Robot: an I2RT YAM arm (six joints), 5 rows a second.
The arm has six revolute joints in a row. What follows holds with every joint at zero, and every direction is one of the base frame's. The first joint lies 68 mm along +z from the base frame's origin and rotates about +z. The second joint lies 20 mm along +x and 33.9 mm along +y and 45.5 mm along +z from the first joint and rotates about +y. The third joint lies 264 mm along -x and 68.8 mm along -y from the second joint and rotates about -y. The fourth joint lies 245 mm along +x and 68.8 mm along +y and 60 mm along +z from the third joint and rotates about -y. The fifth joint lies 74 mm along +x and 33.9 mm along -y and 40.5 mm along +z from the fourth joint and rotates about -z. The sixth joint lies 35.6 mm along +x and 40.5 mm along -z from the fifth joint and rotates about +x. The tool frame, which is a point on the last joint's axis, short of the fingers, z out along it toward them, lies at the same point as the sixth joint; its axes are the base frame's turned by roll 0, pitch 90 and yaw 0 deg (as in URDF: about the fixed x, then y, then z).
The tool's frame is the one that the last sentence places.
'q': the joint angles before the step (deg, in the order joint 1, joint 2, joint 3, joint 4, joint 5, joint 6). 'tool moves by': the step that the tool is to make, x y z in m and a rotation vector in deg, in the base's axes. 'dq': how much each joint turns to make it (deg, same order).
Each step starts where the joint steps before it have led.
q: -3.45 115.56 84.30 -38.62 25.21 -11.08
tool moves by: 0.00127 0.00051 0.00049 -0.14 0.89 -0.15
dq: 0.10 0.54 1.05 -1.46 0.27 0.19
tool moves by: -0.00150 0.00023 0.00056 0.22 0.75 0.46
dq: -0.01 -0.17 -0.02 -0.73 -0.32 -0.42
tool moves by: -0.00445 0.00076 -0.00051 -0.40 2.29 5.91
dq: -0.04 -1.08 -1.68 0.98 -1.41 -6.38
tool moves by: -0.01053 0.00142 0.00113 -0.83 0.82 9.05
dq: -0.08 -3.27 -4.75 4.40 -2.37 -9.60
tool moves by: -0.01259 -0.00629 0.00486 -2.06 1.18 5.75
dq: -1.11 -3.32 -3.67 2.07 -0.68 -7.67
